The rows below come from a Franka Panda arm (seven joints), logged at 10 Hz.
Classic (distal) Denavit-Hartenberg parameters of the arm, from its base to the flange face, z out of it. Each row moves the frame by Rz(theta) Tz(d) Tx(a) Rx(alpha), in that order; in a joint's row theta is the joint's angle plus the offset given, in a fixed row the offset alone. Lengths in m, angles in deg.
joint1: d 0.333; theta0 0; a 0; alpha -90
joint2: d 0; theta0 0; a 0; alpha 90
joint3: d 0.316; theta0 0; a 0.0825; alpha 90
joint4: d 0; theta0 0; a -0.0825; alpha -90
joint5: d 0.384; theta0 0; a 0; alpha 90
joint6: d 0; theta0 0; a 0.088; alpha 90
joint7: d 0.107; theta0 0; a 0; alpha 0
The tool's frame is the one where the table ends.
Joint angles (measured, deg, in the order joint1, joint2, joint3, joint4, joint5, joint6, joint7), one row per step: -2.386 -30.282 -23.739 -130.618 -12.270 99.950 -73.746; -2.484 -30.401 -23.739 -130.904 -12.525 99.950 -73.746; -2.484 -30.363 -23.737 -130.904 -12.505 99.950 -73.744; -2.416 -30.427 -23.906 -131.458 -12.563 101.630 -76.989; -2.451 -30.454 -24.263 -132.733 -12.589 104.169 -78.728; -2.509 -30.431 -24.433 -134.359 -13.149 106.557 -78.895; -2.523 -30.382 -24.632 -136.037 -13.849 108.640 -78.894; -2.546 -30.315 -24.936 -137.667 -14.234 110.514 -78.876; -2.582 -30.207 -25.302 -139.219 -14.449 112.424 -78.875
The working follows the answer.
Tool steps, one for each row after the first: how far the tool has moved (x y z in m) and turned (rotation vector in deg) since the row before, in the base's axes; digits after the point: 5 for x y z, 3 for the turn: -0.00124 -0.00028 -0.00159 -0.128 0.226 0.015; 0.00015 0.00004 -0.00023 0.019 0.031 -0.005; 0.00183 -0.00064 -0.00194 -0.235 -1.137 3.304; 0.00154 -0.00129 -0.00705 -0.214 -1.259 1.679; 0.00103 0.00029 -0.01008 -0.611 -0.573 0.462; 0.00025 0.00078 -0.01115 -0.573 -0.181 0.396; -0.00050 0.00066 -0.01134 -0.165 -0.126 0.199; -0.00065 0.00036 -0.01096 -0.010 -0.252 0.089
Tool pose at each row, in the base's axes (x y z in m, rotation vector in deg; rounded; the steps above come from the unrounded poses): 0.34398 -0.21327 0.53109 -159.607 -79.915 2.728; 0.34274 -0.21355 0.52949 -159.606 -79.933 3.133; 0.34289 -0.21351 0.52926 -159.581 -79.913 3.163; 0.34472 -0.21415 0.52732 -157.914 -84.856 1.817; 0.34626 -0.21544 0.52027 157.225 87.474 -0.258; 0.34729 -0.21514 0.51018 156.163 87.708 0.062; 0.34754 -0.21437 0.49903 155.346 87.959 -0.125; 0.34703 -0.21371 0.48769 155.014 88.126 -0.077; 0.34639 -0.21334 0.47674 154.832 88.177 0.257

